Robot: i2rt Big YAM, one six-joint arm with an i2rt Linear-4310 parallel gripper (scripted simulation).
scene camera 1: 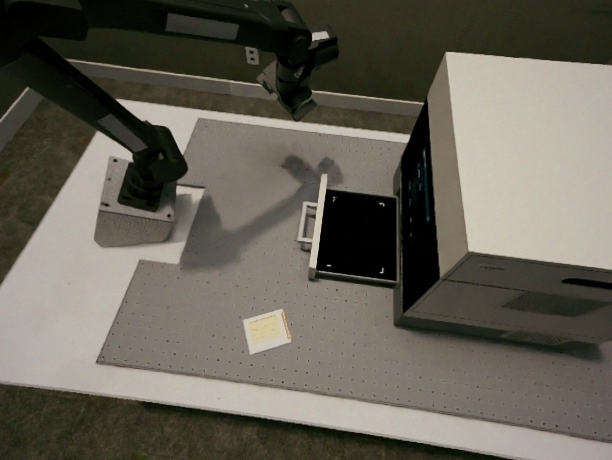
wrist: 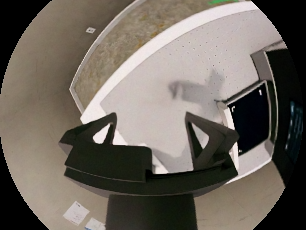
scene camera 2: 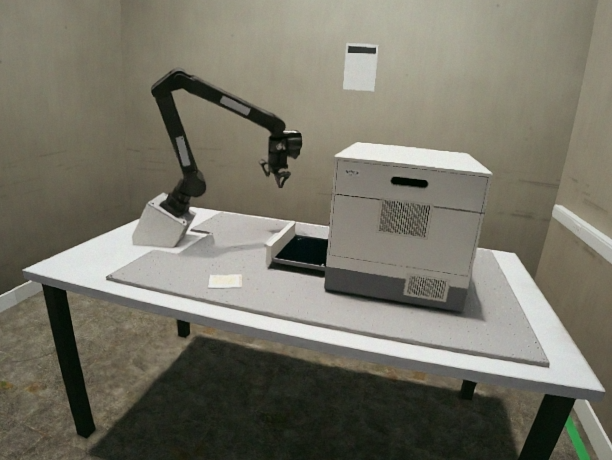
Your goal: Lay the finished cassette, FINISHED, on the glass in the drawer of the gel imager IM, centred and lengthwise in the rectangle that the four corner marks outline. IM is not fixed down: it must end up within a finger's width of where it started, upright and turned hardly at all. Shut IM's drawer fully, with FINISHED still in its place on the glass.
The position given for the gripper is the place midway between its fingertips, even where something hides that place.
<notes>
In view: the gripper point(scene camera 1: 285, 106), a cassette point(scene camera 1: 267, 331) and a gel imager point(scene camera 1: 498, 228).
The gripper also shows in the wrist view point(wrist: 150, 115).
</notes>
